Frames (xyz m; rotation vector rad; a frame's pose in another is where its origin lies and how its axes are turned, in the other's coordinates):
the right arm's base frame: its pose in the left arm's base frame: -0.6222 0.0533 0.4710 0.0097 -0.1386 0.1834
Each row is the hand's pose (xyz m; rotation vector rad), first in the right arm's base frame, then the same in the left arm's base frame.
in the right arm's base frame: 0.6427 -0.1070 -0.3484 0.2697 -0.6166 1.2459
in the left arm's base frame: 0.0707 0.0723 0.2151 0.2536 -0.7296 1.4471
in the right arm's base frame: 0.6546 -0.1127 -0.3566 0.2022 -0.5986 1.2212
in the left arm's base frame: 0.0844 0.0690 0.2087 0.1846 -0.7184 1.4180
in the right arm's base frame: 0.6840 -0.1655 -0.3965 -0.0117 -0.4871 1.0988
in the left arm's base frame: 0.1281 0.0233 0.1734 -0.0354 -0.6272 1.2808
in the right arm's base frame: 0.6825 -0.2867 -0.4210 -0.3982 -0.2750 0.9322
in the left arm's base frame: 0.1521 -0.0956 0.1493 -0.4346 -0.4482 1.0842
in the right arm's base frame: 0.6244 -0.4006 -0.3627 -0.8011 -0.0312 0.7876
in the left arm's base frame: 0.1084 -0.2194 0.1993 -0.8507 -0.2348 0.9028
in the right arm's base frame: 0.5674 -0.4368 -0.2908 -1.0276 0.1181 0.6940
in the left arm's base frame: 0.0497 -0.2669 0.2628 -1.0827 -0.1011 0.7860
